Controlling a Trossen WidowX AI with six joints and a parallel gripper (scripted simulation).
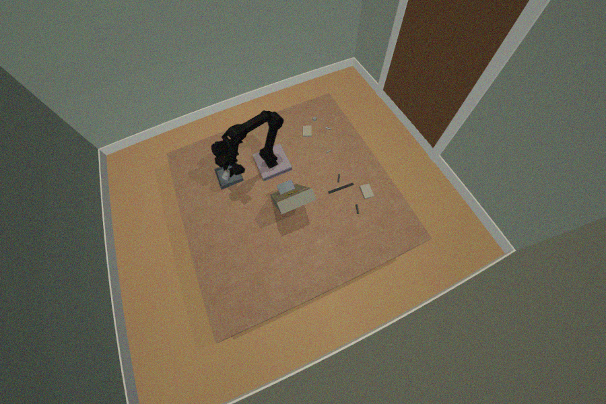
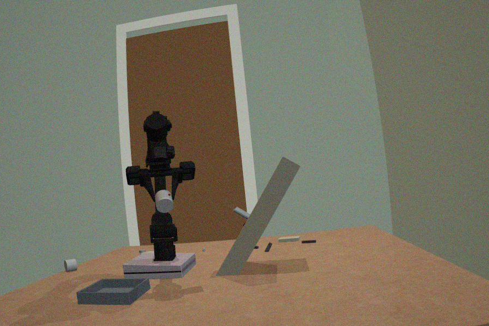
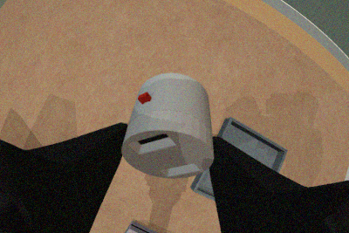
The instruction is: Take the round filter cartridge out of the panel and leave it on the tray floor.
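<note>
Now: gripper tip 24 cm above the dark tray and 17 cm past it. The rest, counted from my gripper tip: white round cartridge right at my gripper tip; service panel 26 cm ahead, 24 cm to the left, 7 cm below.
</note>
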